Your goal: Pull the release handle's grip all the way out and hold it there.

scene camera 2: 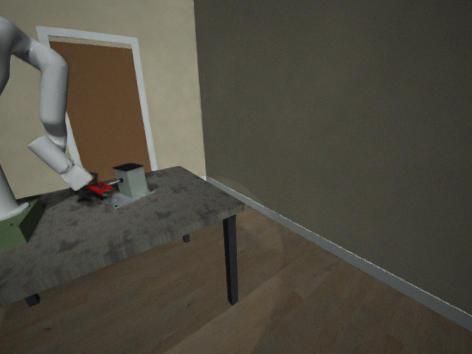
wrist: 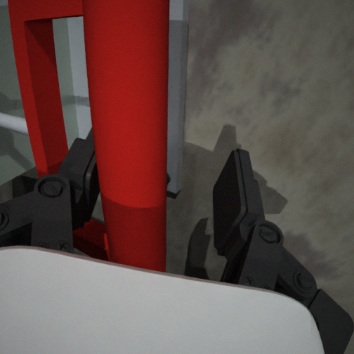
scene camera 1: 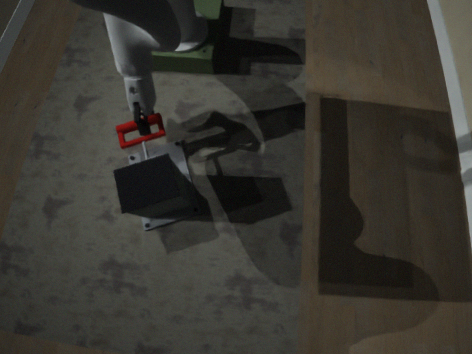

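Note:
The release handle has a red frame with a round grip bar (scene camera 1: 126,126) (scene camera 2: 102,188) (wrist: 131,110). A thin pale rod (scene camera 1: 145,149) (scene camera 2: 115,182) (wrist: 12,122) joins it to a box-shaped housing (scene camera 1: 147,185) (scene camera 2: 133,183) with a dark top. A stretch of rod shows between frame and housing. My gripper (scene camera 1: 144,129) (wrist: 167,155) is shut on the grip bar, near one end of it in the wrist view. There the left finger is against the bar, partly hidden behind it, while a gap shows between the bar and the right finger's pad.
The housing stands on a grey base plate (scene camera 1: 176,150) (scene camera 2: 120,201) (wrist: 177,100) with bolts at its corners, on a mottled grey table (scene camera 1: 65,260) (scene camera 2: 150,225). The arm's green base (scene camera 1: 182,62) (scene camera 2: 25,222) is behind the gripper. A brown door (scene camera 2: 100,100) is in the far wall.

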